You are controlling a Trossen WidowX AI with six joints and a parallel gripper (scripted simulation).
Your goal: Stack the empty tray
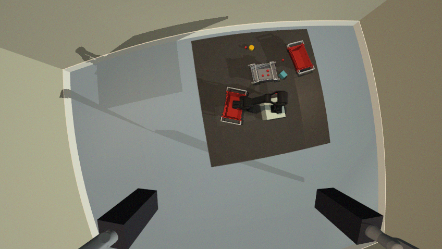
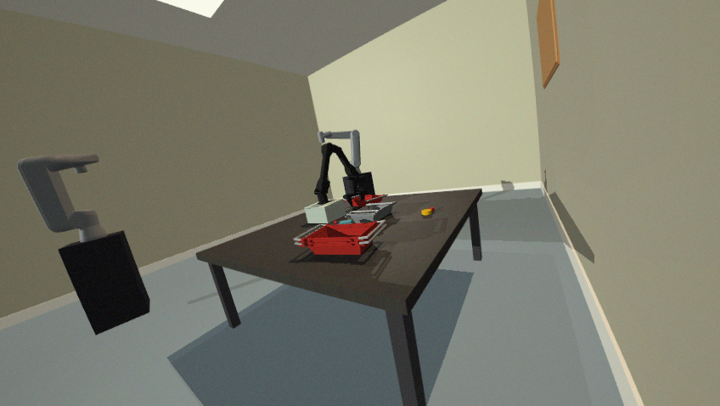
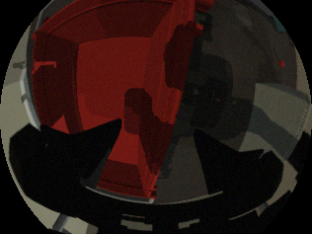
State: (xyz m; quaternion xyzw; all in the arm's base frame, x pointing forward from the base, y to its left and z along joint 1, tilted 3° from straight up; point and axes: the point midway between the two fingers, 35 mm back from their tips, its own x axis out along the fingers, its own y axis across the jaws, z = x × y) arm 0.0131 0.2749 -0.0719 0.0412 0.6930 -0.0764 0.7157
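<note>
The red tray lies 8 cm to the left of my gripper tip, 3 cm above it and 1 cm ahead of it. Round my gripper tip: yellow piece 63 cm ahead, 10 cm to the right, 1 cm below; teal cube 41 cm to the right, 35 cm ahead, 1 cm above.
</note>
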